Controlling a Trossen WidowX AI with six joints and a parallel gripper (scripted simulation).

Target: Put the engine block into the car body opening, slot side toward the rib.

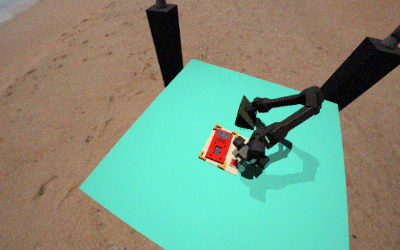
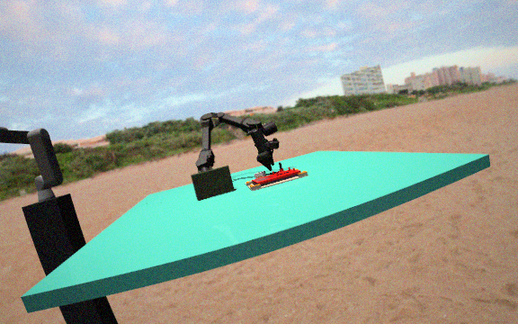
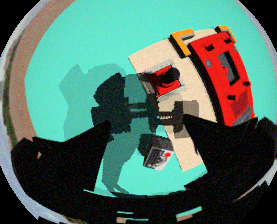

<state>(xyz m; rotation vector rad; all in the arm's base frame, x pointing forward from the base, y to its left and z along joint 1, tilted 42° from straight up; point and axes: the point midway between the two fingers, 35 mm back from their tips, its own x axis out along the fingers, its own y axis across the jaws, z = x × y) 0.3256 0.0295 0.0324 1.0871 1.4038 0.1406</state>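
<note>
Now: the dark peg 40 mm to the right of my gripper tip and 30 mm ahead of it. Round my gripper tip: engine block: 60 mm behind, 30 mm to the left, 20 mm below.
</note>
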